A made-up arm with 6 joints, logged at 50 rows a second.
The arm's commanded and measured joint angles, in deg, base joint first. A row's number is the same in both.
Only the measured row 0 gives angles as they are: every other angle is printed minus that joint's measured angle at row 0.
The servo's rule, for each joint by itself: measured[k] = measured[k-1] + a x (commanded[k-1-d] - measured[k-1]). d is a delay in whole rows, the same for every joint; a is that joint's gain. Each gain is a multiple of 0.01, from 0.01 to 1. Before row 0 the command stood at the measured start. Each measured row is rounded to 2 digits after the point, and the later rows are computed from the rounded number. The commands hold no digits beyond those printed.
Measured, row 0: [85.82 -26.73 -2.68 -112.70 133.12 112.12]
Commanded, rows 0 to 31: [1.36 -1.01 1.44 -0.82 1.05 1.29]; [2.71 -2.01 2.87 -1.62 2.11 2.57]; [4.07 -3.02 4.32 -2.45 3.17 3.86]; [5.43 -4.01 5.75 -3.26 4.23 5.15]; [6.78 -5.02 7.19 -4.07 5.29 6.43]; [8.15 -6.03 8.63 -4.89 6.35 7.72]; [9.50 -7.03 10.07 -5.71 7.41 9.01]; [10.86 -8.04 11.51 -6.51 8.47 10.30]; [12.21 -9.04 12.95 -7.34 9.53 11.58]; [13.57 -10.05 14.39 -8.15 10.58 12.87]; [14.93 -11.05 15.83 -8.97 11.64 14.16]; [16.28 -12.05 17.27 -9.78 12.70 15.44]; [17.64 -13.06 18.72 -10.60 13.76 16.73]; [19.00 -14.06 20.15 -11.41 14.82 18.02]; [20.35 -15.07 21.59 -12.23 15.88 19.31]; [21.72 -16.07 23.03 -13.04 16.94 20.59]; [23.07 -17.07 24.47 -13.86 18.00 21.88]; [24.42 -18.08 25.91 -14.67 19.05 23.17]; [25.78 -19.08 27.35 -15.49 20.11 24.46]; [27.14 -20.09 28.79 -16.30 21.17 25.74]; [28.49 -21.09 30.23 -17.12 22.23 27.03]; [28.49 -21.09 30.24 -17.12 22.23 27.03]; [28.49 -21.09 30.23 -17.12 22.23 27.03]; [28.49 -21.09 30.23 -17.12 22.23 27.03]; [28.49 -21.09 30.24 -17.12 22.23 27.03]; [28.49 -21.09 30.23 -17.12 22.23 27.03]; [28.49 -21.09 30.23 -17.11 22.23 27.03]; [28.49 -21.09 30.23 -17.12 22.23 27.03]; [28.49 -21.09 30.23 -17.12 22.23 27.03]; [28.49 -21.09 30.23 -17.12 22.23 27.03]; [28.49 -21.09 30.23 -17.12 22.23 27.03]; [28.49 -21.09 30.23 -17.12 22.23 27.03]
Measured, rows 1 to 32: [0.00 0.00 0.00 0.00 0.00 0.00]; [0.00 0.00 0.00 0.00 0.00 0.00]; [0.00 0.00 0.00 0.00 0.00 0.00]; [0.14 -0.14 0.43 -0.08 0.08 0.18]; [0.40 -0.40 1.16 -0.23 0.24 0.51]; [0.77 -0.77 2.11 -0.45 0.47 0.98]; [1.24 -1.22 3.20 -0.73 0.77 1.56]; [1.79 -1.75 4.40 -1.06 1.13 2.24]; [2.43 -2.35 5.67 -1.44 1.55 3.01]; [3.14 -3.01 6.99 -1.87 2.02 3.85]; [3.91 -3.71 8.35 -2.33 2.54 4.75]; [4.74 -4.46 9.73 -2.83 3.10 5.71]; [5.62 -5.24 11.13 -3.36 3.70 6.71]; [6.55 -6.05 12.54 -3.92 4.34 7.75]; [7.52 -6.89 13.96 -4.51 5.01 8.83]; [8.53 -7.75 15.39 -5.12 5.71 9.94]; [9.58 -8.63 16.82 -5.75 6.44 11.07]; [10.66 -9.53 18.25 -6.40 7.20 12.22]; [11.77 -10.45 19.68 -7.06 7.98 13.39]; [12.90 -11.38 21.12 -7.74 8.78 14.58]; [14.05 -12.32 22.56 -8.43 9.60 15.78]; [15.22 -13.27 24.00 -9.14 10.44 17.00]; [16.41 -14.22 25.44 -9.86 11.30 18.22]; [17.62 -15.18 26.88 -10.59 12.17 19.45]; [18.71 -16.01 27.89 -11.24 12.97 20.51]; [19.69 -16.72 28.59 -11.83 13.71 21.42]; [20.57 -17.33 29.08 -12.36 14.39 22.21]; [21.36 -17.86 29.43 -12.84 15.02 22.88]; [22.07 -18.31 29.67 -13.27 15.60 23.46]; [22.71 -18.70 29.84 -13.65 16.13 23.96]; [23.29 -19.03 29.96 -14.00 16.62 24.39]; [23.81 -19.32 30.04 -14.31 17.07 24.76]
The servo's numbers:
d 3
a 0.10 0.14 0.30 0.10 0.08 0.14

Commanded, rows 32 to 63: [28.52 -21.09 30.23 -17.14 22.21 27.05]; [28.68 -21.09 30.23 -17.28 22.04 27.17]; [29.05 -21.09 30.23 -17.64 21.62 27.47]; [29.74 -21.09 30.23 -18.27 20.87 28.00]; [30.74 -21.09 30.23 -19.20 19.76 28.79]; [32.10 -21.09 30.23 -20.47 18.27 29.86]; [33.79 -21.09 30.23 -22.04 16.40 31.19]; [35.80 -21.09 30.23 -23.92 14.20 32.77]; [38.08 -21.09 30.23 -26.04 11.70 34.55]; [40.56 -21.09 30.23 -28.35 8.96 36.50]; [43.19 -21.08 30.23 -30.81 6.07 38.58]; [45.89 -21.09 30.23 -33.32 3.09 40.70]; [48.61 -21.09 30.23 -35.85 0.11 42.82]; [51.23 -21.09 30.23 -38.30 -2.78 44.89]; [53.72 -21.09 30.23 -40.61 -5.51 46.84]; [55.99 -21.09 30.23 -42.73 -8.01 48.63]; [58.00 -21.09 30.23 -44.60 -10.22 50.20]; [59.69 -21.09 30.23 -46.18 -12.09 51.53]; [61.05 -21.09 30.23 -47.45 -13.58 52.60]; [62.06 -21.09 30.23 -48.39 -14.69 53.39]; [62.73 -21.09 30.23 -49.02 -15.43 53.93]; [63.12 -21.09 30.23 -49.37 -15.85 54.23]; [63.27 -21.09 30.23 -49.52 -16.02 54.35]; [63.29 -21.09 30.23 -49.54 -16.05 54.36]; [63.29 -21.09 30.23 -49.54 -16.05 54.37]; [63.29 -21.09 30.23 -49.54 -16.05 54.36]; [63.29 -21.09 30.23 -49.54 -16.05 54.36]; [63.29 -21.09 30.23 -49.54 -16.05 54.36]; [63.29 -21.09 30.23 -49.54 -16.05 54.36]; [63.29 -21.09 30.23 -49.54 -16.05 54.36]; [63.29 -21.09 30.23 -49.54 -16.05 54.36]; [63.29 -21.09 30.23 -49.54 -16.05 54.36]
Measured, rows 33 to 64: [24.28 -19.57 30.10 -14.59 17.48 25.08]; [24.70 -19.78 30.14 -14.84 17.86 25.35]; [25.08 -19.96 30.17 -15.07 18.21 25.59]; [25.42 -20.12 30.19 -15.28 18.53 25.79]; [25.75 -20.26 30.20 -15.48 18.81 25.98]; [26.08 -20.38 30.21 -15.70 19.03 26.19]; [26.45 -20.48 30.22 -15.96 19.18 26.44]; [26.88 -20.57 30.22 -16.28 19.23 26.77]; [27.40 -20.64 30.22 -16.70 19.15 27.20]; [28.04 -20.70 30.22 -17.23 18.93 27.76]; [28.82 -20.75 30.22 -17.90 18.55 28.46]; [29.75 -20.80 30.22 -18.71 18.00 29.31]; [30.83 -20.84 30.22 -19.67 17.28 30.32]; [32.07 -20.87 30.22 -20.78 16.38 31.48]; [33.45 -20.90 30.22 -22.03 15.32 32.77]; [34.97 -20.93 30.22 -23.41 14.10 34.18]; [36.60 -20.95 30.22 -24.90 12.75 35.68]; [38.31 -20.97 30.22 -26.47 11.29 37.24]; [40.08 -20.99 30.22 -28.10 9.75 38.83]; [41.87 -21.00 30.22 -29.75 8.15 40.42]; [43.65 -21.01 30.22 -31.39 6.53 41.98]; [45.39 -21.02 30.22 -33.00 4.92 43.47]; [47.06 -21.03 30.22 -34.54 3.35 44.86]; [48.63 -21.04 30.22 -35.99 1.85 46.13]; [50.08 -21.05 30.22 -37.33 0.43 47.26]; [51.40 -21.06 30.22 -38.55 -0.89 48.25]; [52.59 -21.06 30.22 -39.65 -2.10 49.11]; [53.66 -21.06 30.22 -40.64 -3.22 49.85]; [54.62 -21.06 30.22 -41.53 -4.25 50.48]; [55.49 -21.06 30.22 -42.33 -5.19 51.02]; [56.27 -21.06 30.22 -43.05 -6.06 51.49]; [56.97 -21.06 30.22 -43.70 -6.86 51.89]
